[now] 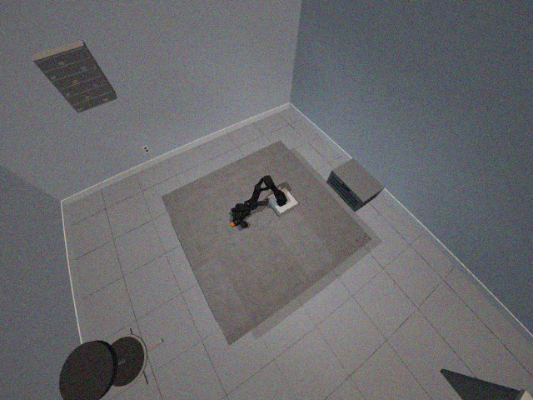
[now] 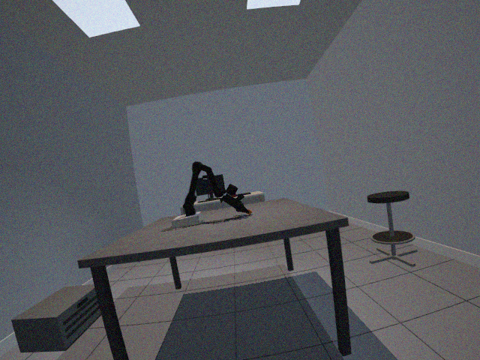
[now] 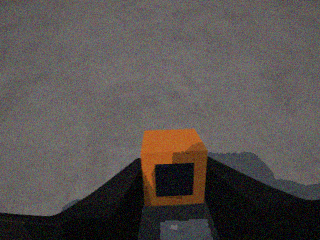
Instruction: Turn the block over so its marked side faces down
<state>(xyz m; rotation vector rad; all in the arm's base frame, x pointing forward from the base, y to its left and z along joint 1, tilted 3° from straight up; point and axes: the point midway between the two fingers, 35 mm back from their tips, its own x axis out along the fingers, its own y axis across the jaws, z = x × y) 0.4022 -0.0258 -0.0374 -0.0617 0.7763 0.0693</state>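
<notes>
The orange block lies 1 cm behind my gripper tip and 1 cm above it.
</notes>
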